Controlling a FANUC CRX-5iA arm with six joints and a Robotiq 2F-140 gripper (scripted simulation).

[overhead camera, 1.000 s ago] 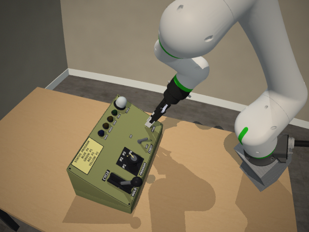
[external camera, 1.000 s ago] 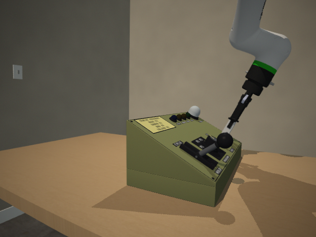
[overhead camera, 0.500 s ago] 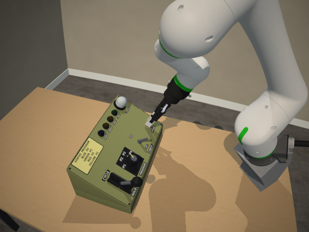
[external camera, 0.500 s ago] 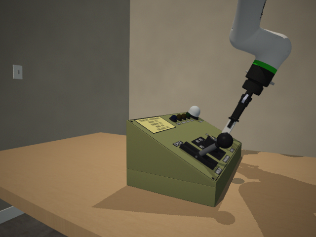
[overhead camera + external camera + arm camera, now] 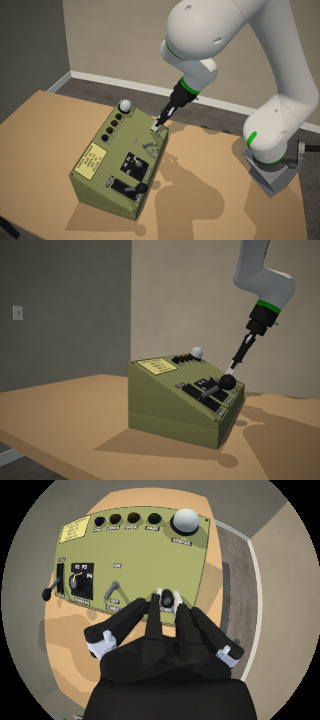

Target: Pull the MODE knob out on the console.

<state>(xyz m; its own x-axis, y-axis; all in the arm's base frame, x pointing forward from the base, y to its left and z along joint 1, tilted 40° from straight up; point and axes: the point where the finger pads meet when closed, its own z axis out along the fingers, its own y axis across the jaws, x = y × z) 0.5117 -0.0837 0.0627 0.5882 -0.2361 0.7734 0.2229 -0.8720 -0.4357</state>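
My gripper is now 120 mm to the right of the grey toggle, 30 mm above it and 20 mm past it. Also, from my hand: olive console (190 mm to the left, 50 mm below); program selector (230 mm to the left, 40 mm behind, 20 mm below); mode knob (20 mm below, 10 mm ahead).
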